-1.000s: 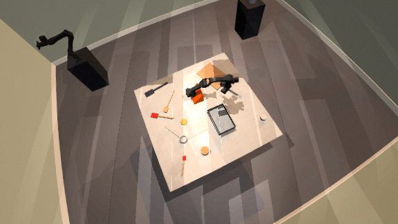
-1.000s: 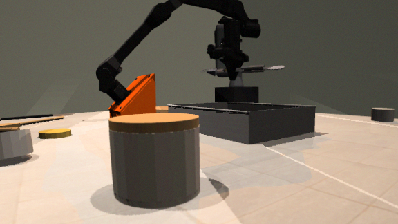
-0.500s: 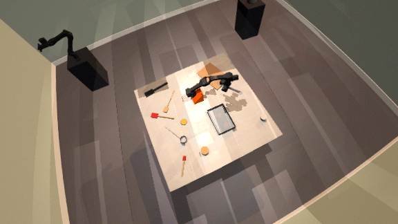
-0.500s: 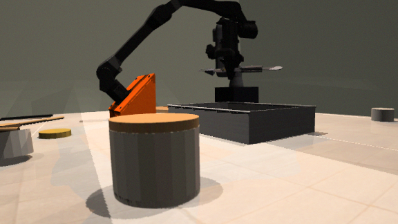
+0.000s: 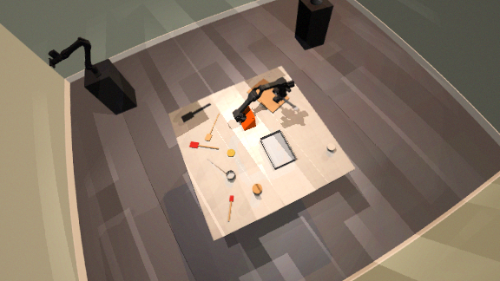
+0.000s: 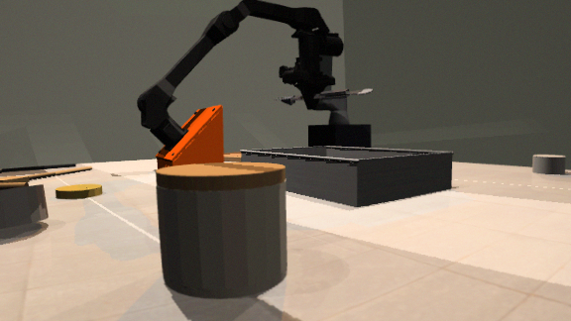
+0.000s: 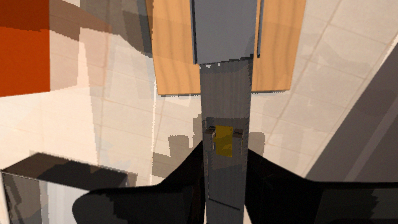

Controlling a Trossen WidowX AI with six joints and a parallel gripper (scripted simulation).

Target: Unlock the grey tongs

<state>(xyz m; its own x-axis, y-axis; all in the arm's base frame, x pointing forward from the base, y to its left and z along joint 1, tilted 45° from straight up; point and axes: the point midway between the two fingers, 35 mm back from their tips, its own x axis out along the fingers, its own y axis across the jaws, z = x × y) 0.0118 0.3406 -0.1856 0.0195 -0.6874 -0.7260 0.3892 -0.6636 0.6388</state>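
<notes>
Right now the yellow lock piece is 4 cm above my gripper tip, 2 cm behind it and 1 cm to the right of it. From my gripper tip the other things lie so: wooden board (20 cm behind, 14 cm below, 5 cm to the right); roasting tin (38 cm ahead, 21 cm to the right, 12 cm below); yellow disc (60 cm to the right, 24 cm ahead, 14 cm below).
</notes>
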